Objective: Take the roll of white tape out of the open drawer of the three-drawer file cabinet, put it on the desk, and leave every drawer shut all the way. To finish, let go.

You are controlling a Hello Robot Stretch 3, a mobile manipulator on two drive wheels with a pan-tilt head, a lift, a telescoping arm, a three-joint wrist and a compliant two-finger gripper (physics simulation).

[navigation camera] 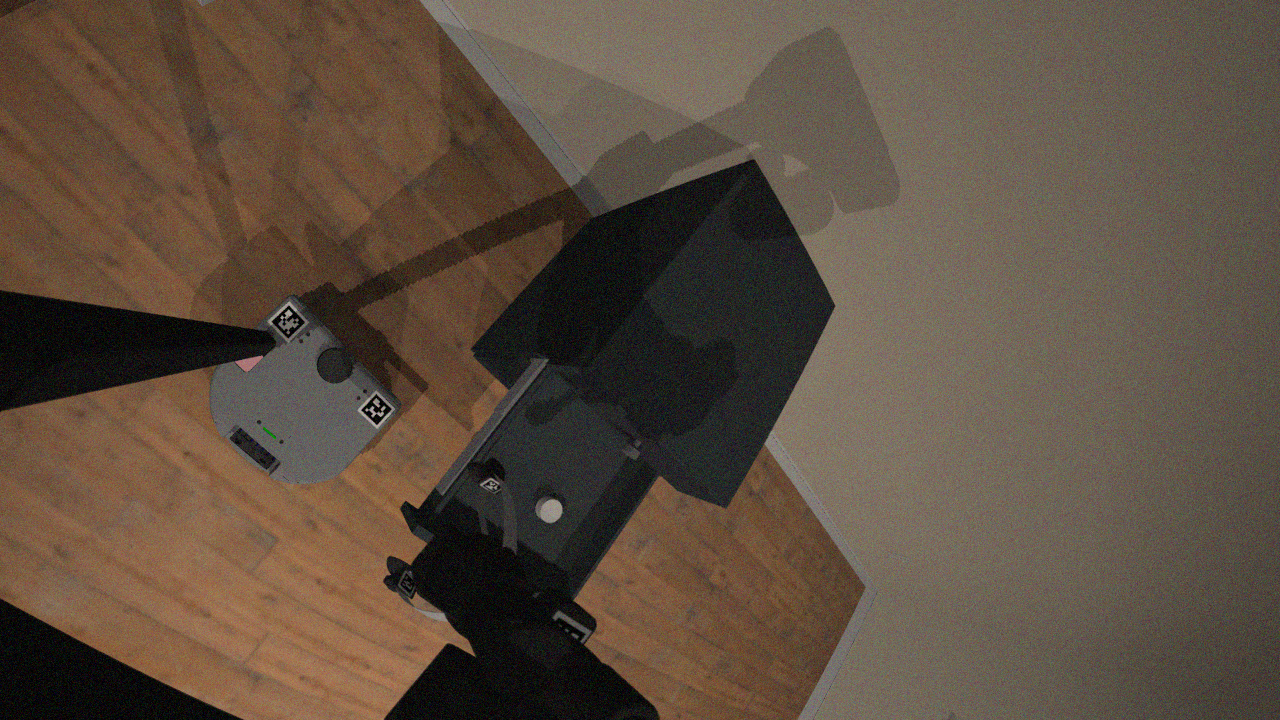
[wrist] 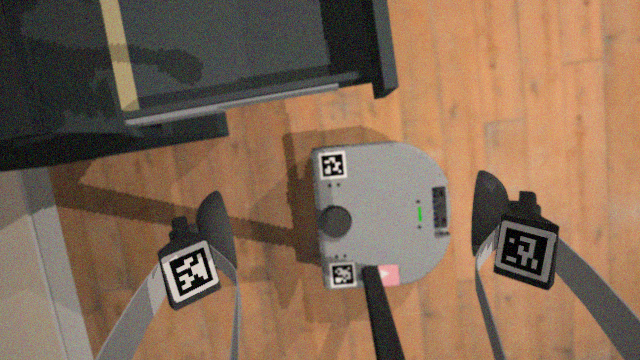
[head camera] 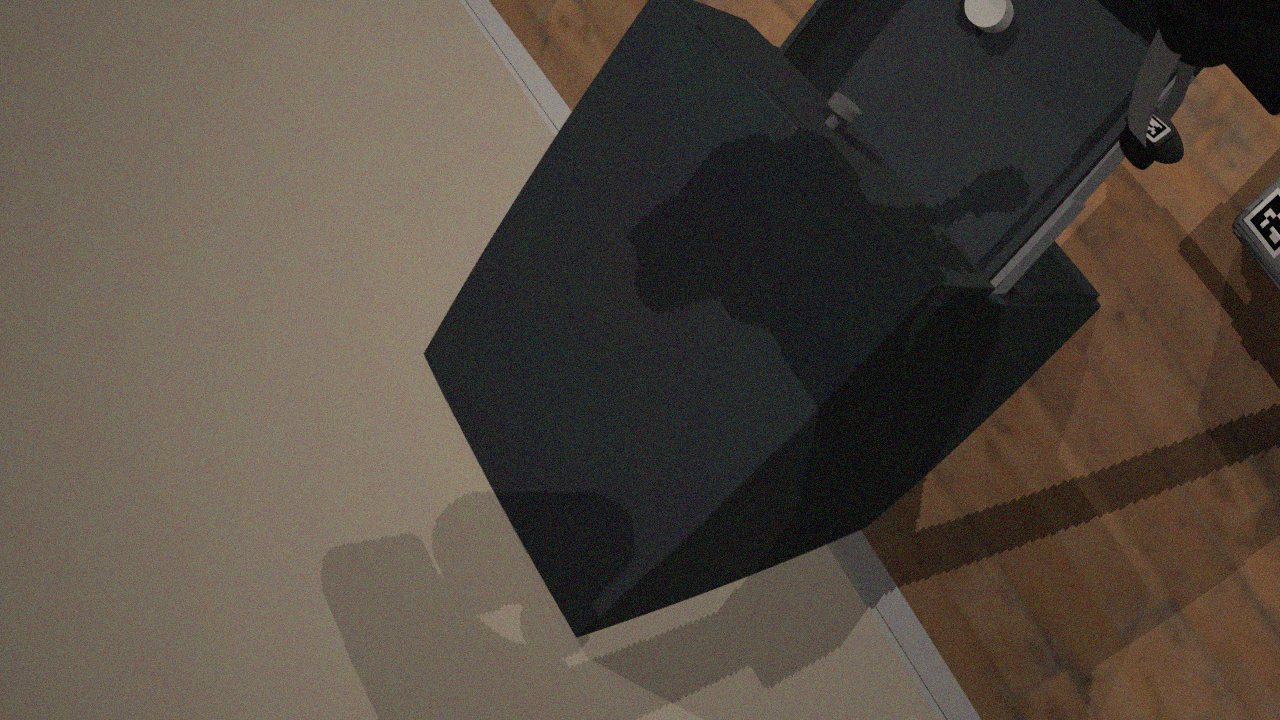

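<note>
The dark file cabinet (head camera: 707, 402) (navigation camera: 769, 331) stands by the wall with a drawer (head camera: 1056, 223) (navigation camera: 492, 425) (wrist: 235, 102) pulled out. The roll of white tape (head camera: 986, 12) (navigation camera: 549, 510) sits on the floor of that drawer; it does not show in the wrist view. My gripper (navigation camera: 445, 530) (wrist: 347, 209) is open and empty. In the navigation view it overlaps the drawer's front end, one finger over the drawer and the other past its front, apart from the tape. In the head view one fingertip shows at the upper right. The other drawers are too dark or hidden to judge. The desk does not show.
My base (navigation camera: 304, 411) (wrist: 425, 175) stands on the wood floor (navigation camera: 125, 501) (wrist: 550, 125) beside the open drawer. The beige wall (head camera: 223, 268) (navigation camera: 1029, 358) runs behind the cabinet. My dark arm and wrist cover the lower part of the navigation view, including part of the drawer front.
</note>
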